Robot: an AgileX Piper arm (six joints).
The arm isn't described. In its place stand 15 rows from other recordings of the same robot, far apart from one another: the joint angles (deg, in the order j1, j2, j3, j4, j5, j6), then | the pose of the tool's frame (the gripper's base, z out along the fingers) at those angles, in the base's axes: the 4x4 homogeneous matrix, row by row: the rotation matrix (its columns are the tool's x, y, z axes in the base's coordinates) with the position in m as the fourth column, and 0 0 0 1 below.
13.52 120.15 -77.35 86.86 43.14 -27.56 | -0.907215 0.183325 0.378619 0.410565; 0.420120 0.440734 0.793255 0.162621; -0.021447 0.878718 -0.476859 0.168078; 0 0 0 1
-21.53 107.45 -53.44 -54.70 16.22 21.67 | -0.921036 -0.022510 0.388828 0.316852; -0.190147 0.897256 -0.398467 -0.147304; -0.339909 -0.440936 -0.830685 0.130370; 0 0 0 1
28.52 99.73 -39.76 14.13 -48.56 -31.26 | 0.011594 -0.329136 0.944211 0.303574; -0.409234 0.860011 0.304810 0.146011; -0.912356 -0.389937 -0.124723 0.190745; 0 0 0 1
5.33 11.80 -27.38 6.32 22.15 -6.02 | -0.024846 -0.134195 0.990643 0.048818; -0.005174 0.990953 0.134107 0.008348; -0.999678 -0.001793 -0.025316 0.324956; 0 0 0 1
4.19 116.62 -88.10 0.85 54.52 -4.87 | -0.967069 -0.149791 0.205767 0.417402; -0.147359 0.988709 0.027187 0.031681; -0.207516 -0.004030 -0.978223 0.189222; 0 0 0 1
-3.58 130.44 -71.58 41.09 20.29 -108.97 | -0.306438 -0.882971 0.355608 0.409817; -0.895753 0.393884 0.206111 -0.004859; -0.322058 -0.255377 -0.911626 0.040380; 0 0 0 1
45.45 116.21 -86.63 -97.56 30.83 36.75 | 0.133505 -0.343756 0.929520 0.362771; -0.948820 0.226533 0.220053 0.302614; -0.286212 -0.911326 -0.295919 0.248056; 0 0 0 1
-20.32 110.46 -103.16 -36.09 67.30 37.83 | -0.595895 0.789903 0.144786 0.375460; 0.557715 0.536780 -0.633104 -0.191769; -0.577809 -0.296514 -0.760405 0.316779; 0 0 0 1
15.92 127.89 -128.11 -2.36 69.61 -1.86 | -0.854054 -0.298340 0.426128 0.473081; -0.292241 0.952874 0.081409 0.131287; -0.430334 -0.055004 -0.900992 0.284853; 0 0 0 1
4.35 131.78 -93.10 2.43 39.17 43.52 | -0.728475 0.619609 0.292248 0.463131; 0.658467 0.751007 0.049088 0.037674; -0.189065 0.228195 -0.955082 0.100174; 0 0 0 1
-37.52 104.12 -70.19 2.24 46.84 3.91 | -0.708061 0.673420 0.212496 0.286174; 0.663246 0.737508 -0.127225 -0.216476; -0.242393 0.050854 -0.968844 0.197212; 0 0 0 1
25.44 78.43 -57.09 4.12 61.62 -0.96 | -0.890541 -0.425179 0.161737 0.220606; -0.404317 0.902739 0.146935 0.111310; -0.208480 0.065459 -0.975834 0.269143; 0 0 0 1
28.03 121.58 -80.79 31.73 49.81 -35.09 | -0.736215 -0.673885 -0.062187 0.344806; -0.631255 0.650696 0.422033 0.224986; -0.243936 0.349962 -0.904445 0.132230; 0 0 0 1
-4.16 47.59 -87.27 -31.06 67.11 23.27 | -0.231461 0.561020 0.794785 0.073223; 0.171310 0.827708 -0.534370 -0.048693; -0.957642 0.012469 -0.287690 0.523308; 0 0 0 1
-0.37 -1.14 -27.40 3.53 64.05 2.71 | -0.508752 -0.003520 0.860906 -0.007907; 0.077391 0.995756 0.049805 0.005089; -0.857427 0.091964 -0.506321 0.266771; 0 0 0 1
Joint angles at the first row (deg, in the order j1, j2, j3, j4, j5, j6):
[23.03, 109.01, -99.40, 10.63, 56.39, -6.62]
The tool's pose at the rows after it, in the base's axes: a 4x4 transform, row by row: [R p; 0 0 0 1], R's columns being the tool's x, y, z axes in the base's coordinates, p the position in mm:
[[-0.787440 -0.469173 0.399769 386.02], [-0.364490 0.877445 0.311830 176.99], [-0.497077 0.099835 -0.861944 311.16], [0 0 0 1]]
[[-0.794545 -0.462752 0.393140 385.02], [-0.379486 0.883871 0.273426 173.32], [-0.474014 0.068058 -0.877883 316.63], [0 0 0 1]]
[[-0.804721 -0.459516 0.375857 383.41], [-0.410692 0.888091 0.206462 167.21], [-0.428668 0.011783 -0.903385 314.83], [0 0 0 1]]
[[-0.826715 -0.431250 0.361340 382.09], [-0.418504 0.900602 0.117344 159.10], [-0.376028 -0.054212 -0.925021 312.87], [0 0 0 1]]
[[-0.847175 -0.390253 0.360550 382.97], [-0.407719 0.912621 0.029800 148.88], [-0.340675 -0.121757 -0.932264 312.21], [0 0 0 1]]
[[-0.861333 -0.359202 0.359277 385.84], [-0.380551 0.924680 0.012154 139.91], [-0.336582 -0.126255 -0.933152 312.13], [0 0 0 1]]
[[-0.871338 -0.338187 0.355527 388.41], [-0.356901 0.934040 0.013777 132.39], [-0.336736 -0.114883 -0.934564 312.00], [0 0 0 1]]
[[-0.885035 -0.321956 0.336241 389.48], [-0.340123 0.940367 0.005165 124.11], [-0.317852 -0.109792 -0.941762 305.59], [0 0 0 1]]
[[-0.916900 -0.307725 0.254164 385.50], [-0.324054 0.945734 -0.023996 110.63], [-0.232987 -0.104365 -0.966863 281.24], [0 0 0 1]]
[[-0.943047 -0.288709 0.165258 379.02], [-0.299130 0.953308 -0.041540 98.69], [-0.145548 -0.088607 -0.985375 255.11], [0 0 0 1]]
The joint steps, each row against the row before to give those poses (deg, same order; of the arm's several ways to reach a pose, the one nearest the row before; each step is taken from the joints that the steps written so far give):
[0.00, 0.00, -2.38, -1.81, 2.06, 0.40]
[0.00, 0.00, -1.57, -2.42, 2.94, 0.93]
[0.00, 0.00, -0.12, -3.66, 2.81, 0.47]
[0.00, 0.00, 0.00, -4.81, 3.02, 2.08]
[-0.37, 0.00, 0.00, -4.77, 2.11, 2.28]
[-1.20, 0.00, -0.01, -0.52, 0.33, 0.77]
[-1.24, 0.00, 0.01, 0.63, 0.03, 0.09]
[-1.21, -0.06, 1.39, 0.32, -0.20, -0.06]
[-1.72, -0.06, 5.13, 0.38, -0.02, -0.34]
[-1.57, 0.13, 5.38, 0.82, -0.38, 0.00]

